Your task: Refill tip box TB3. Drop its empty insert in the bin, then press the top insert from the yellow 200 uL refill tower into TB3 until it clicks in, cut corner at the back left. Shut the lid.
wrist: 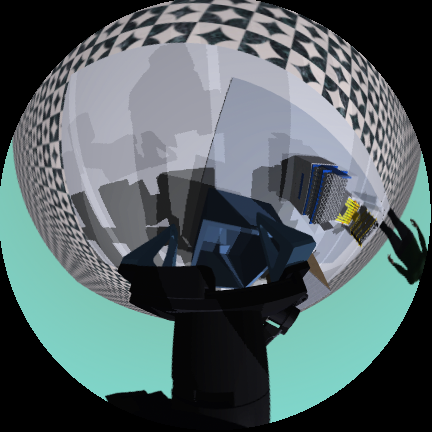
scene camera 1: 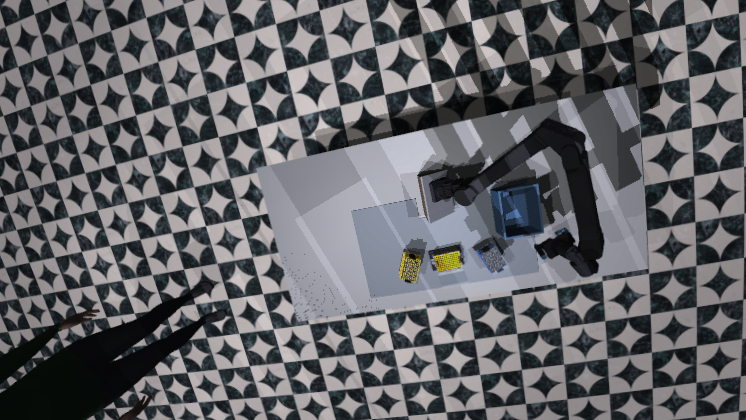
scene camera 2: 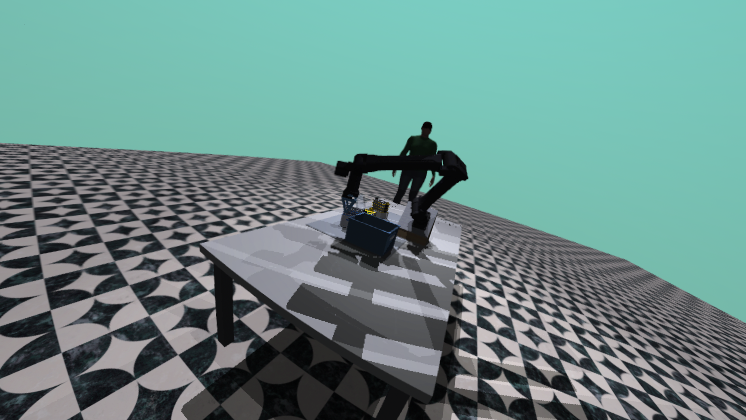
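Note:
My gripper (scene camera 1: 551, 243) (scene camera 2: 348, 202) (wrist: 214, 222) is open and empty. It hangs just off a corner of the blue bin (scene camera 1: 515, 210) (scene camera 2: 370, 235) (wrist: 241, 250), whose inside is in shadow. Three things stand in a row on the pale mat (scene camera 1: 385, 245). They are a blue tower of grey inserts (scene camera 1: 489, 254) (wrist: 322, 193) nearest the gripper, a tip box with a yellow insert (scene camera 1: 446, 259) (wrist: 349, 211) whose lid looks open, and the yellow refill tower (scene camera 1: 410, 266) (wrist: 365, 227) farthest off. I read no label that marks TB3.
Everything stands on a grey table (scene camera 1: 312, 208) (scene camera 2: 365, 313) patterned with shadows. The arm's base (scene camera 1: 443, 187) (scene camera 2: 420, 217) sits on a plate behind the bin. A person (scene camera 2: 417, 157) stands beyond the table's tower end; a hand shows in the wrist view (wrist: 407, 250).

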